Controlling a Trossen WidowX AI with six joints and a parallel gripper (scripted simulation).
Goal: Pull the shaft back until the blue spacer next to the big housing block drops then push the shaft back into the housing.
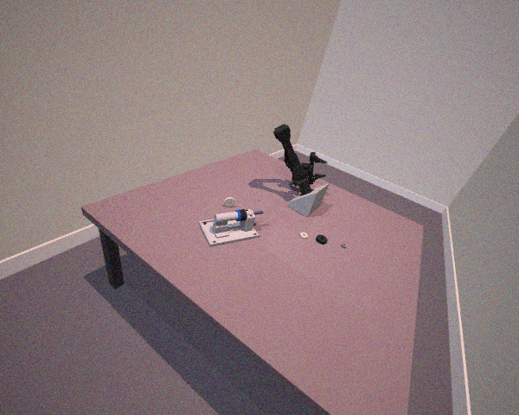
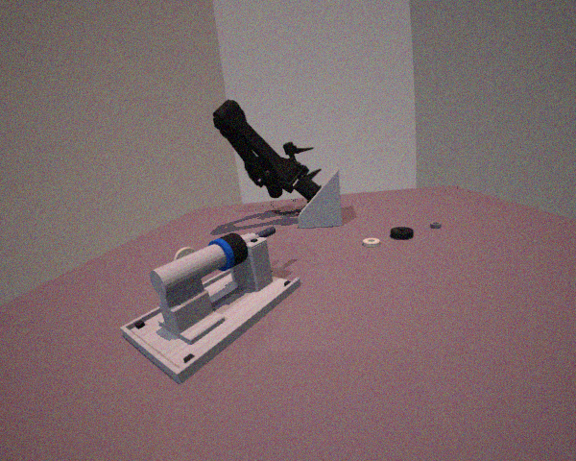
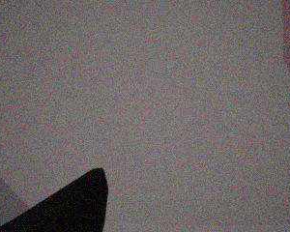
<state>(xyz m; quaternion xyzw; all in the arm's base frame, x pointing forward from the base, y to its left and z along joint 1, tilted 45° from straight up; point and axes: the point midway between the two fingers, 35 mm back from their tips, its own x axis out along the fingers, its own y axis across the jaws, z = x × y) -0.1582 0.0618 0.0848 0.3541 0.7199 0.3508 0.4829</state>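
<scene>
The black spacer lies 620 mm ahead of my gripper tip, 130 mm to the right of it and 110 mm below it. Round my gripper tip: grey ring 350 mm ahead, 290 mm to the left, 180 mm below; dark shaft 620 mm ahead, 130 mm to the right, 110 mm below; blue spacer 650 mm ahead, 140 mm to the right, 110 mm below.
</scene>
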